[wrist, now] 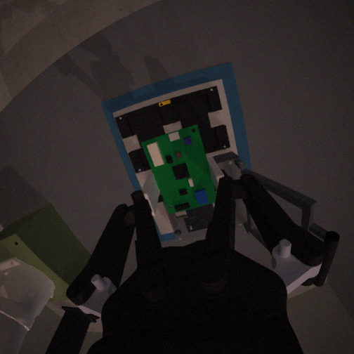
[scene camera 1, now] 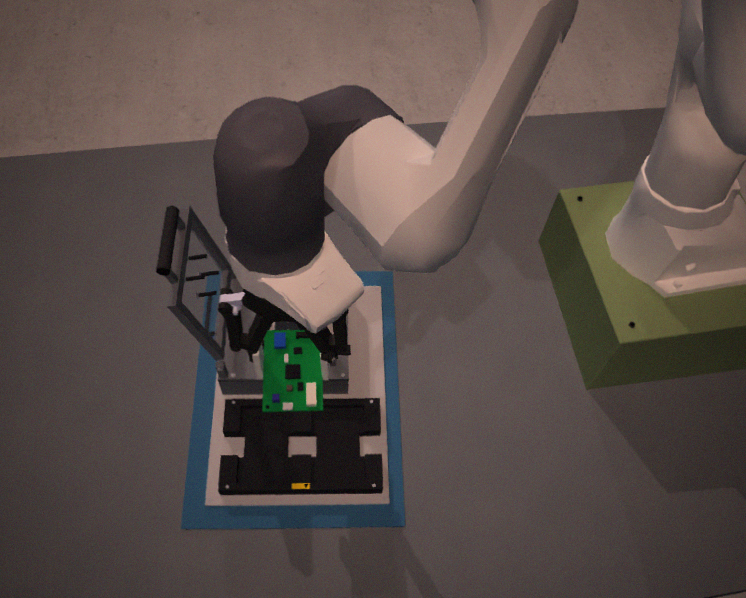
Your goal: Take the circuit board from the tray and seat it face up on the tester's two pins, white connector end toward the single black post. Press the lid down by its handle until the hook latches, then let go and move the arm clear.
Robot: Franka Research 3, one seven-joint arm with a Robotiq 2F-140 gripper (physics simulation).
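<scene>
The green circuit board (scene camera 1: pixel 292 371) (wrist: pixel 179 170) is face up between the fingers of my gripper (scene camera 1: pixel 293 355) (wrist: pixel 182 173), which is shut on its two long sides. The board is held above the gap between tester and tray, its large white connector end pointing toward the tray. The grey tester (scene camera 1: pixel 239 385) (wrist: pixel 197 223) is partly hidden under the board and fingers; its two pins and the single black post cannot be made out. Its lid (scene camera 1: pixel 198 333) (wrist: pixel 280 187) stands open at the left, with the black handle (scene camera 1: pixel 167 241) (wrist: pixel 329 255) at its free end. The black tray (scene camera 1: pixel 342 476) (wrist: pixel 190 104) holds no board.
Tester and tray stand on a white-and-blue mat (scene camera 1: pixel 194 485) (wrist: pixel 240 105). The raised lid stands close beside my gripper's left finger in the scene view. A green block (scene camera 1: pixel 576 299) (wrist: pixel 55 235) under the arm's base is to the right in the scene view.
</scene>
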